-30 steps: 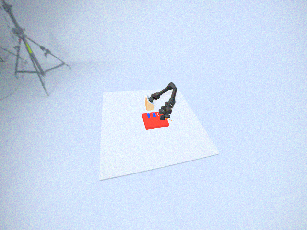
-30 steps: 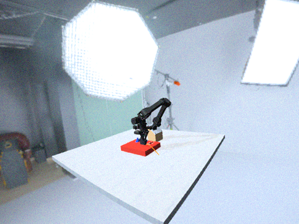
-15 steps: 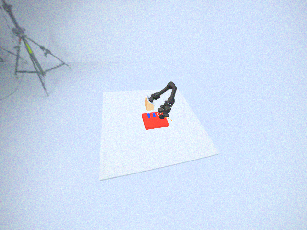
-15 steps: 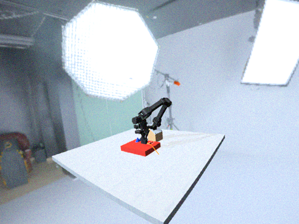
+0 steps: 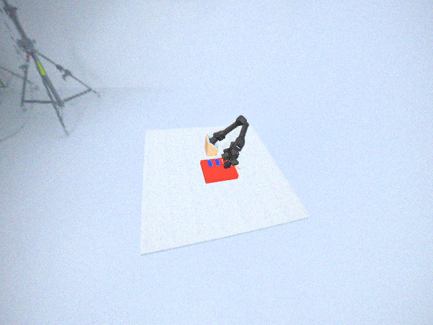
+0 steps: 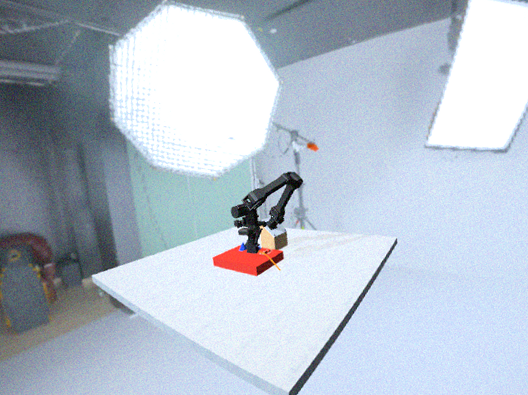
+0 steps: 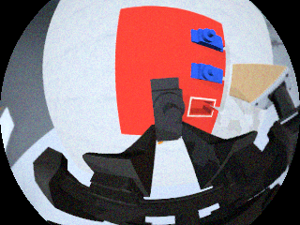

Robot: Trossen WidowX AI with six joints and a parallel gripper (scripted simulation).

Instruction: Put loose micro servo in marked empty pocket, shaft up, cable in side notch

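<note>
My gripper tip is now 100 mm above the red deck, 80 mm to the left of it and 20 mm short of it.
</note>
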